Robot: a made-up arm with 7 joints.
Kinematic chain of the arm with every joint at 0, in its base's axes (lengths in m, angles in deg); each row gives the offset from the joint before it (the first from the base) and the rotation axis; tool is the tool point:
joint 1: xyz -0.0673 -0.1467 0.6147 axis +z
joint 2: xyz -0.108 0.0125 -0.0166 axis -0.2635 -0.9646 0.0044
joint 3: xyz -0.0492 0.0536 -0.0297 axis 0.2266 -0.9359 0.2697
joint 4: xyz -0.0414 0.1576 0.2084 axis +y
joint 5: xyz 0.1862 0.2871 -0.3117 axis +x
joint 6: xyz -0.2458 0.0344 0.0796 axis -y
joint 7: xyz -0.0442 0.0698 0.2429 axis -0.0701 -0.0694 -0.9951
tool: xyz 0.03 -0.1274 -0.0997
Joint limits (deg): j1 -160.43..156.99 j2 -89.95..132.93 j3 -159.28..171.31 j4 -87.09..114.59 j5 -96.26..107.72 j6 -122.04..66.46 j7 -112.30..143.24
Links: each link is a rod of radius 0.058 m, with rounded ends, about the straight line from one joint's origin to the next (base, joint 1, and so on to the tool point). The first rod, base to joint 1, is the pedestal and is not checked.
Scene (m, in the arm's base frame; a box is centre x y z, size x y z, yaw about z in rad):
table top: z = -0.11
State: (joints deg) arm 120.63 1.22 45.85 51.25 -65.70 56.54 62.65
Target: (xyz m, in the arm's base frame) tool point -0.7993 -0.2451 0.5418
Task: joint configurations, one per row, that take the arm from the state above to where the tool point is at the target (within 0.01 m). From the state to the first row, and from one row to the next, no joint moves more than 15 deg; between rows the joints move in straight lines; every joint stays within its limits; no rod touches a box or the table.
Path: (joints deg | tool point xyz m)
1: 106.53 -2.02 43.16 43.24 -65.45 58.52 60.83 | -0.2899 -0.9507 0.4733
2: 92.43 -5.27 40.48 35.23 -65.20 60.51 59.01 | -0.4966 -0.8364 0.4931
3: 78.32 -8.51 37.79 27.21 -64.95 62.49 57.19 | -0.6584 -0.6692 0.5112
4: 64.22 -11.76 35.11 19.20 -64.70 64.48 55.37 | -0.7618 -0.4656 0.5276
5: 50.12 -15.00 32.42 11.19 -64.45 66.46 53.56 | -0.7993 -0.2451 0.5418

